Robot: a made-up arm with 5 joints.
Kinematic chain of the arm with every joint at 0, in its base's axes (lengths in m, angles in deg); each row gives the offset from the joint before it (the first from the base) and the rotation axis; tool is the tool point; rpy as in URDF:
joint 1: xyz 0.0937 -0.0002 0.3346 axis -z
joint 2: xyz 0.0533 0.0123 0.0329 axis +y
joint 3: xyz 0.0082 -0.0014 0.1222 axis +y
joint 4: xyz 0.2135 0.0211 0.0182 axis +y
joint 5: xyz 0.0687 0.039 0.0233 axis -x
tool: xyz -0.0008 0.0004 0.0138 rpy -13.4 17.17 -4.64
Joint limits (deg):
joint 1: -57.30..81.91
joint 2: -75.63..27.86
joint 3: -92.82..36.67
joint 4: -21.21..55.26
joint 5: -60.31..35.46
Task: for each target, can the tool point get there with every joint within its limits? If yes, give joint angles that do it. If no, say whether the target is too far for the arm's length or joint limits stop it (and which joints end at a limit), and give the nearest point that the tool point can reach.
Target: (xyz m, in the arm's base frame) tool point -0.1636 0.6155 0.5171
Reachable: no: too far | nearest point -0.0441 0.3295 0.4599 | short by 0.315 m
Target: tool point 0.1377 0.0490 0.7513
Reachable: yes | joints 20.78 -41.21 -34.92 20.90 -44.28
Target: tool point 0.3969 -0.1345 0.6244
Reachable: yes | joints 34.64 5.23 -33.24 39.38 -43.13
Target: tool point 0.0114 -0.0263 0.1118
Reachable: no: joint limits stop it (at a limit: joint 1, joint 2, joint 3, joint 4, joint 5) | nearest point 0.1831 -0.2083 0.2127 | short by 0.270 m
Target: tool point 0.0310 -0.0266 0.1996
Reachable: no: joint limits stop it (at a limit: joint 1, joint 2, joint 3, joint 4, joint 5) | nearest point 0.1831 -0.2083 0.2127 | short by 0.237 m
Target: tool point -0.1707 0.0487 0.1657
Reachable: no: joint limits stop it (at a limit: joint 2, joint 3, joint 4) | nearest point -0.2444 0.0623 0.3827 | short by 0.230 m
